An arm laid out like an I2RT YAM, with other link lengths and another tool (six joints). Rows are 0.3 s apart.
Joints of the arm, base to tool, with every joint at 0 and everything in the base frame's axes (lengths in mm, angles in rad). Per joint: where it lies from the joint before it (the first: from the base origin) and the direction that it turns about. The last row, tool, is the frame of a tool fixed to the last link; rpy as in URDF.
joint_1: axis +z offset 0 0 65.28
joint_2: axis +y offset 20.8 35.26 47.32
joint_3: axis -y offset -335.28 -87.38 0
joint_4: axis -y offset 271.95 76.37 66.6
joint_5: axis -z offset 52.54 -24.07 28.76
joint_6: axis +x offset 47.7 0 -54.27
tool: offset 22 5 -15 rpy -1.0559 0.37 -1.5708
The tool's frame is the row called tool.
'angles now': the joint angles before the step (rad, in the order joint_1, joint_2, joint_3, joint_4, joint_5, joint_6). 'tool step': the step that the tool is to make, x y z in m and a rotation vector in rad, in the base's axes. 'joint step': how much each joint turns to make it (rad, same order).
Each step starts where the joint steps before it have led.
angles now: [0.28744 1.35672 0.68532 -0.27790 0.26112 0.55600]
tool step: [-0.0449 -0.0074 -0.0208 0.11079 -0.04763 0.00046]
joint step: [-0.00084 -0.15321 -0.18990 0.10118 -0.07444 0.05678]
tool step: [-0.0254 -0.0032 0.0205 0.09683 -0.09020 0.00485]
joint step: [-0.00021 -0.18215 -0.02400 -0.05095 -0.05318 0.04220]
